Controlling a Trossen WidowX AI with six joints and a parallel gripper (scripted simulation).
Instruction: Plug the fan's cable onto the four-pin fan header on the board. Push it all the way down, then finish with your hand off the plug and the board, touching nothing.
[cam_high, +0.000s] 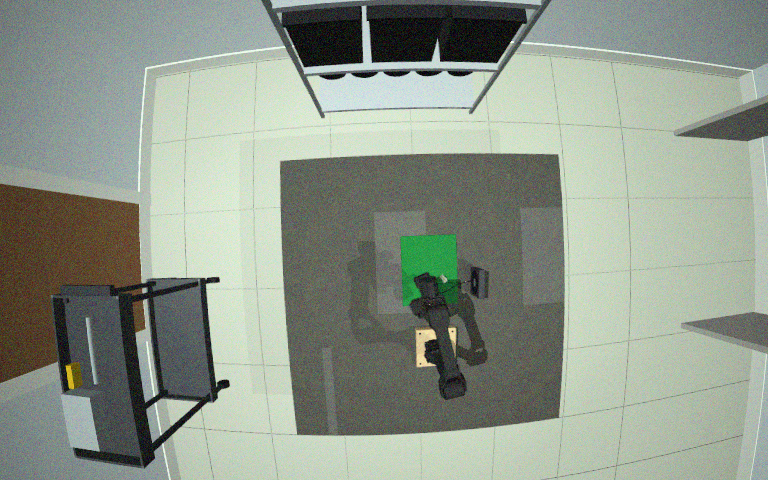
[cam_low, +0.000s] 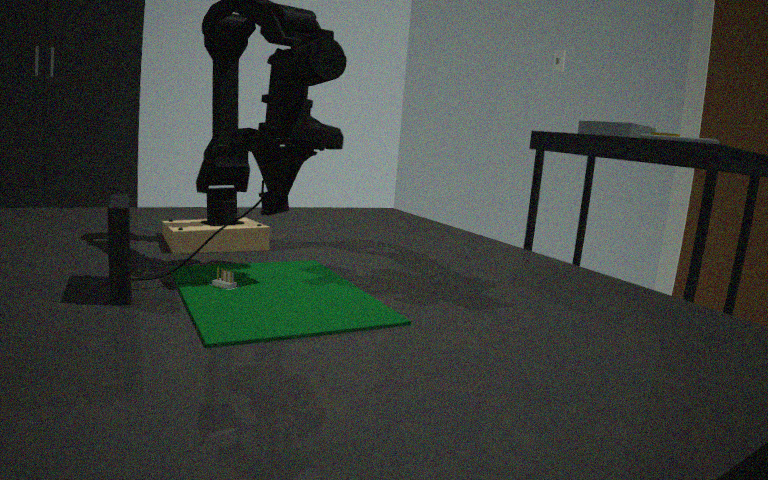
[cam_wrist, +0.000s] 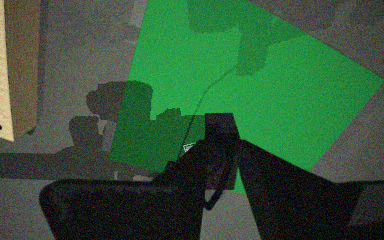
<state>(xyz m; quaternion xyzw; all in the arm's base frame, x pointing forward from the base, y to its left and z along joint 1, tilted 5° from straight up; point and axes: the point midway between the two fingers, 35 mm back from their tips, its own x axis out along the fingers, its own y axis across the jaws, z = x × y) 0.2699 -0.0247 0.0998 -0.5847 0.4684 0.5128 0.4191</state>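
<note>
My gripper tip is 12 cm above the white four-pin header, 9 cm to the left of it and 1 cm short of it. From my gripper tip the other things lie so: green board (14 cm below, 6 cm ahead, 4 cm to the right); then black fan (21 cm to the right, 6 cm below, 3 cm behind); then dark fan plug (1 cm to the right, 1 cm below).
</note>
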